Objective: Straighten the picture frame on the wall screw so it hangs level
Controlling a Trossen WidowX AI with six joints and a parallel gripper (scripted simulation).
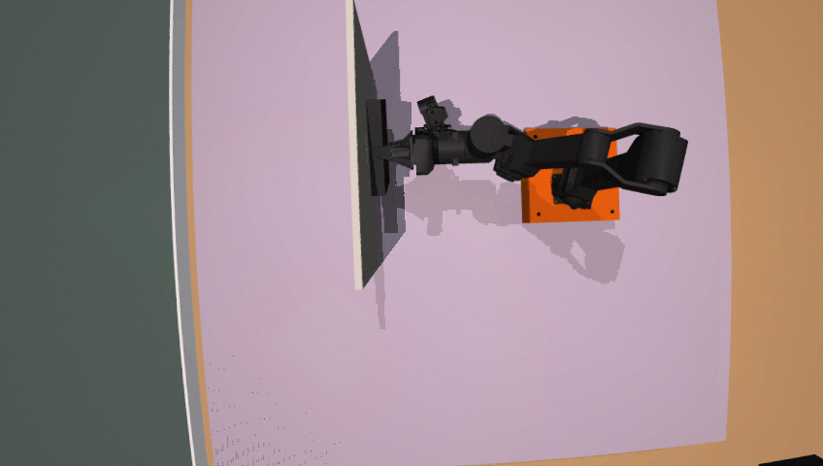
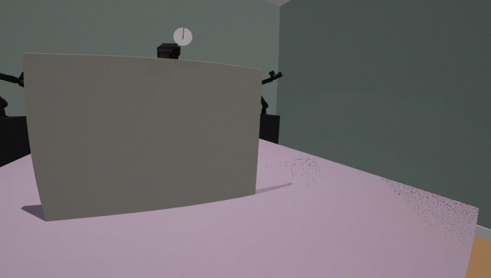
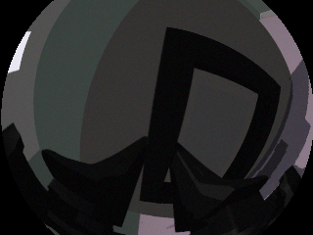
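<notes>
Right now the picture frame is 5 cm below my gripper tip and 2 cm to the right of it. From my gripper tip the other things lie so: wall panel: 7 cm below, 2 cm ahead.
</notes>
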